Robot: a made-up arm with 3 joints. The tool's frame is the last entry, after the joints.
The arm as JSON. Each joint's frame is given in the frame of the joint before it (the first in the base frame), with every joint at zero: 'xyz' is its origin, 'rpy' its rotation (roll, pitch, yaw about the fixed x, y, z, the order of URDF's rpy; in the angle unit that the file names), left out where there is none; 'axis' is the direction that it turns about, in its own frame. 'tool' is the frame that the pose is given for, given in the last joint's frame.
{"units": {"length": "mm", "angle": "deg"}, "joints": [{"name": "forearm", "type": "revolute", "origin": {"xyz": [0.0, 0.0, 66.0]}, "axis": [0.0, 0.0, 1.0]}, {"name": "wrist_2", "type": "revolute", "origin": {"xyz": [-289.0, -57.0, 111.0], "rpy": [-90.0, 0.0, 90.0]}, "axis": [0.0, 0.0, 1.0]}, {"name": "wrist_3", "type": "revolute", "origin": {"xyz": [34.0, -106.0, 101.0], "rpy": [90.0, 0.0, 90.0]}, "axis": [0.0, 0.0, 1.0]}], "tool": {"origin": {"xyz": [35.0, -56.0, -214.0], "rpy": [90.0, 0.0, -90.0]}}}
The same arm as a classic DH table. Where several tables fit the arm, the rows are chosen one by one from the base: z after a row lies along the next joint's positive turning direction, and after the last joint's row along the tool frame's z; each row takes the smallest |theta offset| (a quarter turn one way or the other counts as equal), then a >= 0, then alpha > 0; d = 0 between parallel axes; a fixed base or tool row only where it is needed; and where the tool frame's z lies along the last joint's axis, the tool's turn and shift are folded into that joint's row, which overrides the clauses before.
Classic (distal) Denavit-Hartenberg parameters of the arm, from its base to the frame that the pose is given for. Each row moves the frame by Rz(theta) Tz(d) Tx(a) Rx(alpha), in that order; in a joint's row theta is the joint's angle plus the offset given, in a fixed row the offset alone. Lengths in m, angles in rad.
forearm: d 0.177  theta offset -1.5708  a 0.057  alpha 1.5708
wrist_2: d 0.39  theta offset 1.5708  a 0.106  alpha -1.5708
wrist_3: d -0.18  theta offset 1.5708  a 0.056  alpha 1.5708
tool (fixed): d -0.035  theta offset 0  a 0  alpha 0

